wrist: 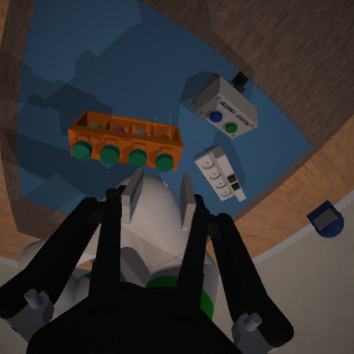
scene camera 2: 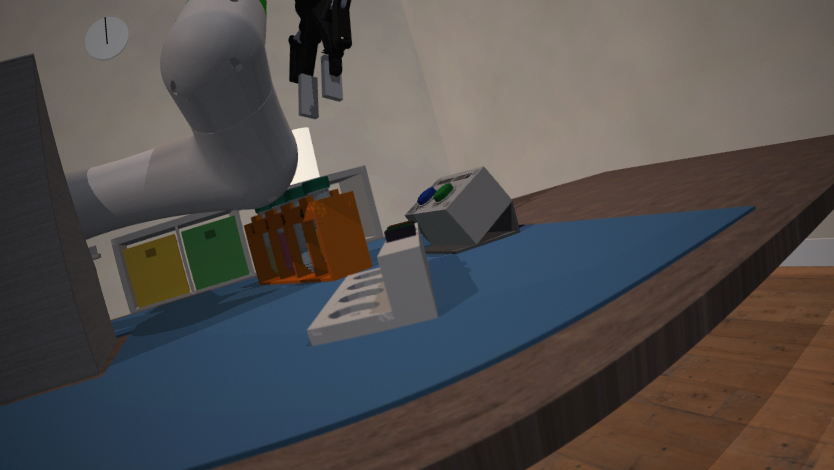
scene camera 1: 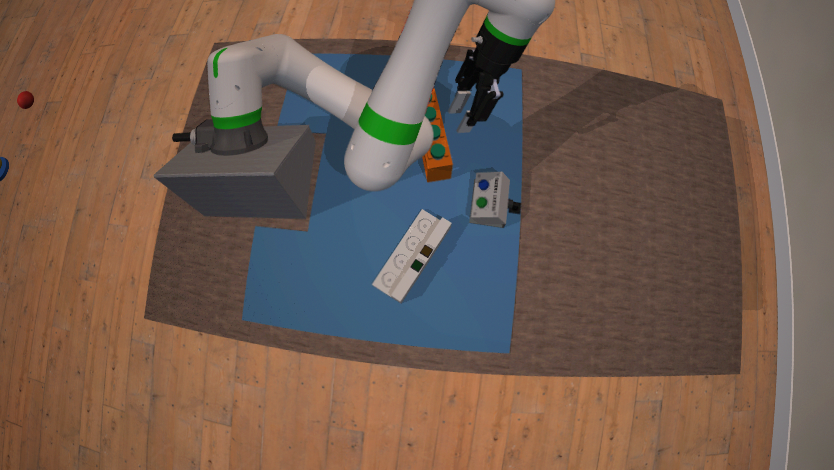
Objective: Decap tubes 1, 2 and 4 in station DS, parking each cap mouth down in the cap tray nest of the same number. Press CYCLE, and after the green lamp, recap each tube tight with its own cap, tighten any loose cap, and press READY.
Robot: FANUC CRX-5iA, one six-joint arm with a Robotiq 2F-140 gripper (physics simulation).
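Frame: origin at the arm's base, x up, y ahead, z left, level; millimetres.
Seen in the pictures: gripper, between the fingertips: (wrist: 161,181) (scene camera 2: 320,107) (scene camera 1: 458,121); arm's base, origin of its link: (scene camera 1: 238,144).
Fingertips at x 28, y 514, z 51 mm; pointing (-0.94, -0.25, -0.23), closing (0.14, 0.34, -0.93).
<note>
Offsets run from my fingertips to a thing's top centre.
My gripper (scene camera 1: 461,115) (scene camera 2: 320,93) (wrist: 161,181) is partly open and empty, raised above the rack's level and off to its side. The orange rack {dx -116, dy -60, dz +46 mm} (scene camera 1: 438,172) (scene camera 2: 350,233) (wrist: 176,146) holds upright tubes under green caps; the wrist view shows caps on all four positions, the end one {dx -98, dy -42, dz -30 mm} (scene camera 1: 437,151) (scene camera 2: 316,185) (wrist: 165,162) nearest the control box. Whether caps are tight cannot be told. The white cap tray {dx -166, dy -91, dz -257 mm} (scene camera 1: 402,290) (scene camera 2: 408,274) (wrist: 223,162) has empty nests. Its amber lamp {dx -166, dy -57, dz -254 mm} (scene camera 1: 426,251) (wrist: 231,178) and green lamp {dx -166, dy -77, dz -289 mm} (scene camera 1: 416,265) (wrist: 235,186) look dark.
The grey control box {dx -135, dy +92, dz -114 mm} (scene camera 1: 496,217) (scene camera 2: 466,211) (wrist: 205,102) bears a blue button {dx -145, dy +72, dz -90 mm} (scene camera 1: 483,184) (scene camera 2: 426,195) (wrist: 216,116) and a green button {dx -145, dy +68, dz -134 mm} (scene camera 1: 480,202) (scene camera 2: 442,192) (wrist: 231,128). The arm's elbow overhangs part of the rack in scene camera 1. The robot's grey pedestal (scene camera 1: 245,192) stands left.
</note>
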